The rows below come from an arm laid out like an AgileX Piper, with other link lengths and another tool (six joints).
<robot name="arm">
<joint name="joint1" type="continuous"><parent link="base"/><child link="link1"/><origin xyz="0 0 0.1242"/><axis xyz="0 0 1"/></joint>
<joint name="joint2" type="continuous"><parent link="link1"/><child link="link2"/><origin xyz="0 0 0"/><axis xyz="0 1 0"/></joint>
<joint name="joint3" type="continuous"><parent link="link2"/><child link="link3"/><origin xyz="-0.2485 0 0.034"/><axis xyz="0 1 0"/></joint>
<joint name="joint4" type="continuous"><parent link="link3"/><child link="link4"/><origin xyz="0.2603 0 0.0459"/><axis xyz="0.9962 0 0.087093"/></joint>
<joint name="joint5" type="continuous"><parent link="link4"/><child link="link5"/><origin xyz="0 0 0"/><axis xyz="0 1 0"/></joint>
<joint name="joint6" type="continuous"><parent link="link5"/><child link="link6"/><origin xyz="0.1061 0 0.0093"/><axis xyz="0.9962 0 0.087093"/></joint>
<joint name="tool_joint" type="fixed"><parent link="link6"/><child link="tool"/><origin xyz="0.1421 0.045 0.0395" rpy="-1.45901 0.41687 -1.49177"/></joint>
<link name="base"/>
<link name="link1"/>
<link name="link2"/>
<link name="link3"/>
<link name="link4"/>
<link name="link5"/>
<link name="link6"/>
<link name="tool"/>
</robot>
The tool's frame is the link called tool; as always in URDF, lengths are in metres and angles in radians. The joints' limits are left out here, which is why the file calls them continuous.
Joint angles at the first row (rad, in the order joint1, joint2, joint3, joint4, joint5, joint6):
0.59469, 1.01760, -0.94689, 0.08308, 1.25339, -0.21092
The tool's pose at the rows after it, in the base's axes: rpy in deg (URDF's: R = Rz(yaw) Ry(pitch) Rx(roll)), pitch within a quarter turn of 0, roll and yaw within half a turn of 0; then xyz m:
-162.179, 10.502, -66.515, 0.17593, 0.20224, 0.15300
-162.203, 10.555, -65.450, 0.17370, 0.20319, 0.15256
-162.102, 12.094, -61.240, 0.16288, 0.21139, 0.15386
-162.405, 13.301, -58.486, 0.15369, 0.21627, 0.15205
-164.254, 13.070, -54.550, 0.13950, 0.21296, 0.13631
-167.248, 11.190, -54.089, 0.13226, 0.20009, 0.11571
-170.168, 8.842, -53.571, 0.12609, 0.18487, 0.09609
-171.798, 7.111, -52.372, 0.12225, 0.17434, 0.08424
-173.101, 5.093, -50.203, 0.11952, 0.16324, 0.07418
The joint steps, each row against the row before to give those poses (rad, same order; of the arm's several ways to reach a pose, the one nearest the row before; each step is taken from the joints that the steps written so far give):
0.00000, 0.00000, 0.00194, 0.00000, -0.00002, -0.00487
0.00001, -0.00001, 0.00185, 0.00739, 0.00003, -0.01969
-0.00004, 0.00001, 0.00468, 0.05141, -0.00137, -0.07742
0.00005, 0.00002, 0.01279, 0.03798, -0.00111, -0.05263
-0.00004, -0.00003, 0.04884, 0.01999, -0.00268, -0.08205
-0.00001, 0.00003, 0.05316, -0.03012, 0.00000, -0.01740
0.00001, -0.00002, 0.05053, -0.04067, -0.00002, -0.01291
0.00003, -0.00001, 0.03128, -0.02890, -0.00247, -0.02051
-0.00001, 0.00002, 0.02562, -0.03325, -0.00325, -0.03427

